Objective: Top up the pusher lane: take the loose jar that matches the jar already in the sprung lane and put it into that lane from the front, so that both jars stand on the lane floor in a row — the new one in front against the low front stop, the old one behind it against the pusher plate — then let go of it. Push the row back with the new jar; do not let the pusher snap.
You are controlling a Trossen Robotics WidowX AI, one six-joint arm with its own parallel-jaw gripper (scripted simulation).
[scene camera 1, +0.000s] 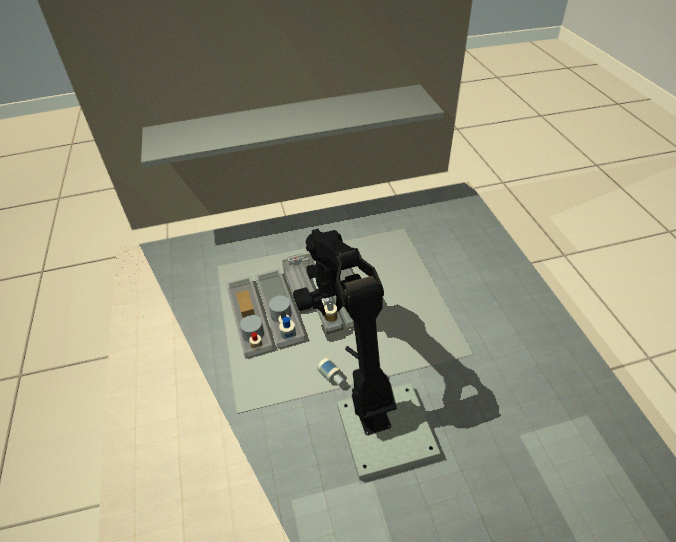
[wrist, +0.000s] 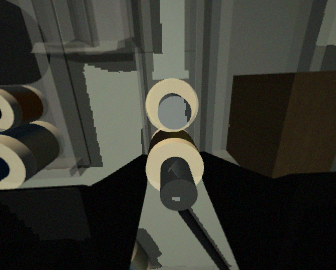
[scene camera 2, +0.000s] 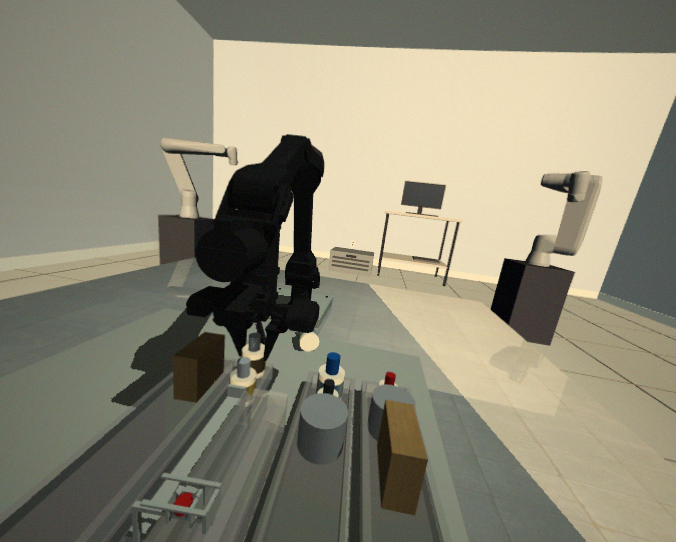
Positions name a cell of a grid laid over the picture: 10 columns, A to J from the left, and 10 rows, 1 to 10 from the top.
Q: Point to a jar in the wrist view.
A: F7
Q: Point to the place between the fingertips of the gripper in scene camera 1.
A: At E6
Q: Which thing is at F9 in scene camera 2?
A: A brown box.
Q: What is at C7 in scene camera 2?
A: A brown box.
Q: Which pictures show the gripper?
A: Scene camera 1, the wrist view and scene camera 2: all of them.
